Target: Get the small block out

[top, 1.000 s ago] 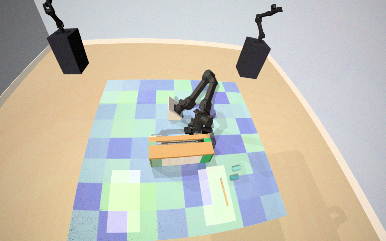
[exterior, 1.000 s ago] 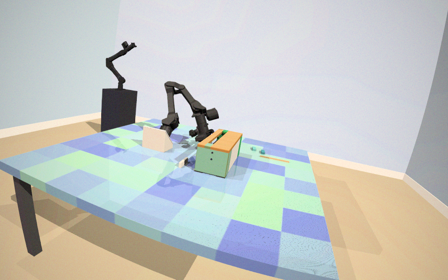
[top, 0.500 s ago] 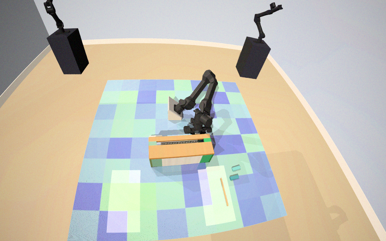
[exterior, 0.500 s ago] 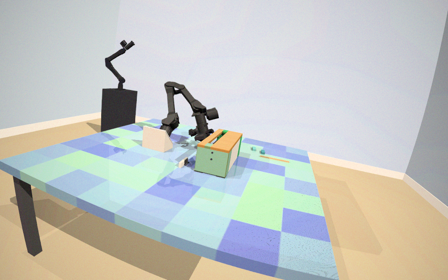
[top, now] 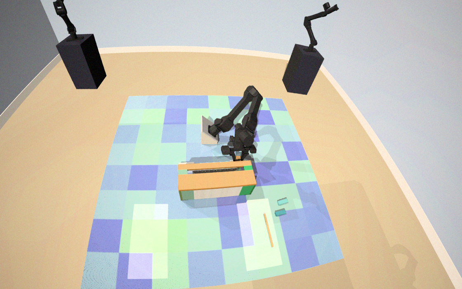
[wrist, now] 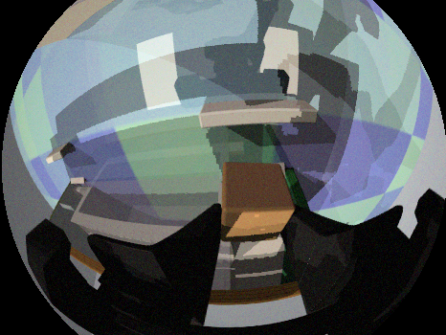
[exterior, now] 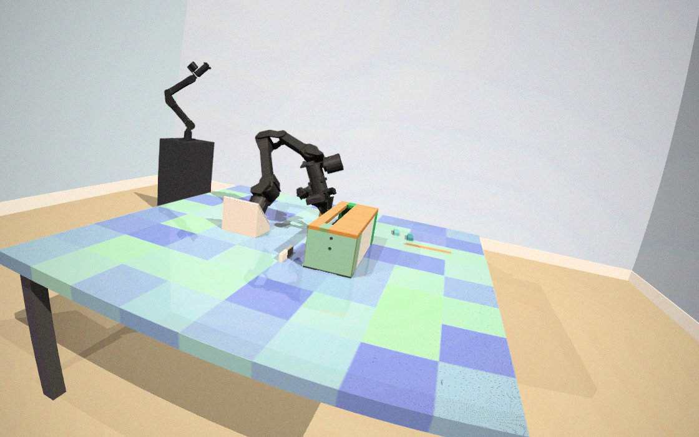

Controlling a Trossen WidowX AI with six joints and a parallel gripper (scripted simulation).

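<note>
The box lies 130 mm to the right of my gripper tip, 80 mm ahead of it and 10 mm below it. Also, from my gripper tip: small block: 10 mm behind, 10 mm above; then thin stick: 370 mm ahead, 150 mm to the left, 60 mm below.
</note>
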